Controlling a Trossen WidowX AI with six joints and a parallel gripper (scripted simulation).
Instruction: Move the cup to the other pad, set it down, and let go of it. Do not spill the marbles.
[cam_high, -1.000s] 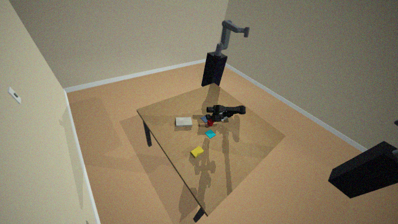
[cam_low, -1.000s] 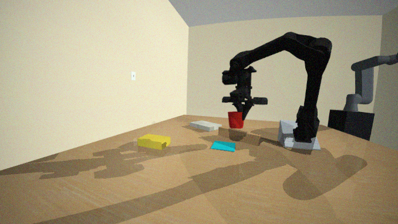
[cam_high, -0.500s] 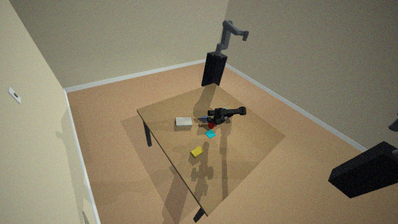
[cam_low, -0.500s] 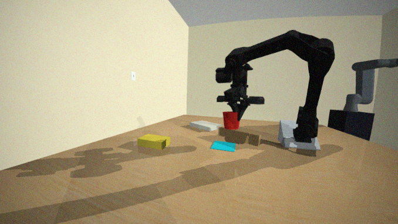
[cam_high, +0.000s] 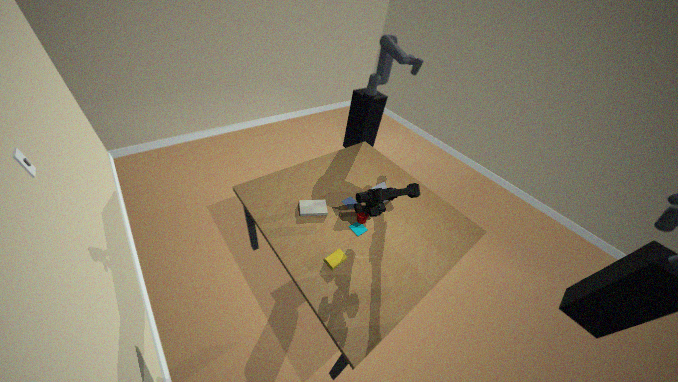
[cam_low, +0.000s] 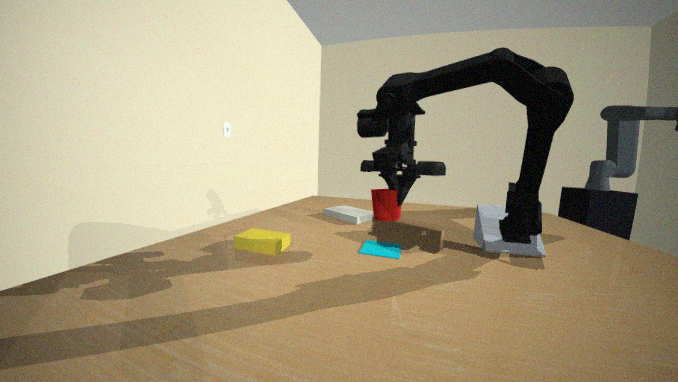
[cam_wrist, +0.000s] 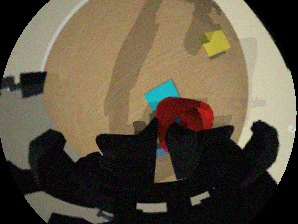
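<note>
Right now my gripper tip is 30 mm short of the cyan pad, 10 mm to the left of it and 120 mm above it. Also, from my gripper tip: pale blue pad: 70 mm behind, 210 mm to the right, 120 mm below; brown block: 20 mm behind, 110 mm to the right, 100 mm below; red cup: 30 mm ahead, 20 mm to the right.
</note>
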